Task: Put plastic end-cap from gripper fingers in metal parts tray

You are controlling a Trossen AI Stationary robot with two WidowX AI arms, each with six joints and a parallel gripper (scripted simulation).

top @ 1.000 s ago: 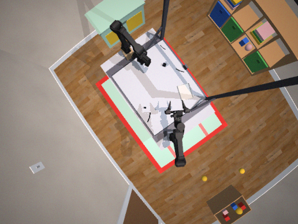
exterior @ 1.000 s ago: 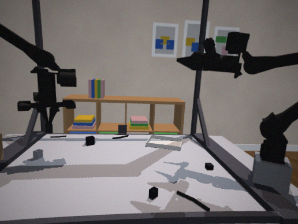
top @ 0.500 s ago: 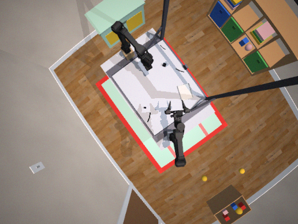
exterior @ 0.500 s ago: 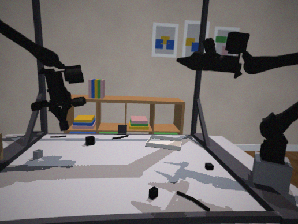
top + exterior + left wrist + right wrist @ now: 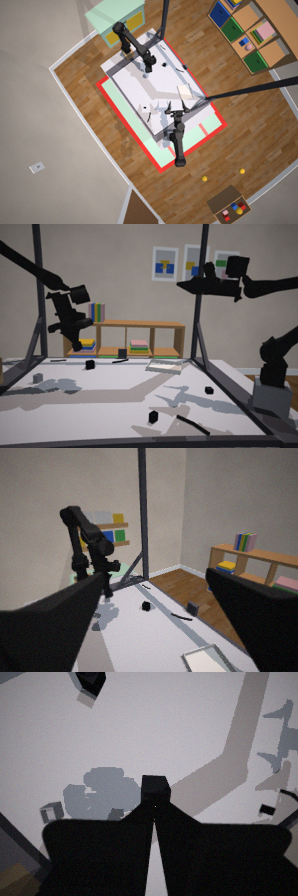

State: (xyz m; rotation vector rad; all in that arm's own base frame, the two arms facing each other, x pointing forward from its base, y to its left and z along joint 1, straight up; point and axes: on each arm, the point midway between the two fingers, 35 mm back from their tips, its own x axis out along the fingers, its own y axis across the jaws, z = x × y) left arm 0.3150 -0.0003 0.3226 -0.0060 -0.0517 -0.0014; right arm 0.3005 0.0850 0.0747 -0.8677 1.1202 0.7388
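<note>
Now: the black end-cap 10 mm to the left of my right hand and 30 mm below it.
My left hand is 43 cm to the left of the black end-cap, 26 cm above it and 1 cm short of it.
</note>
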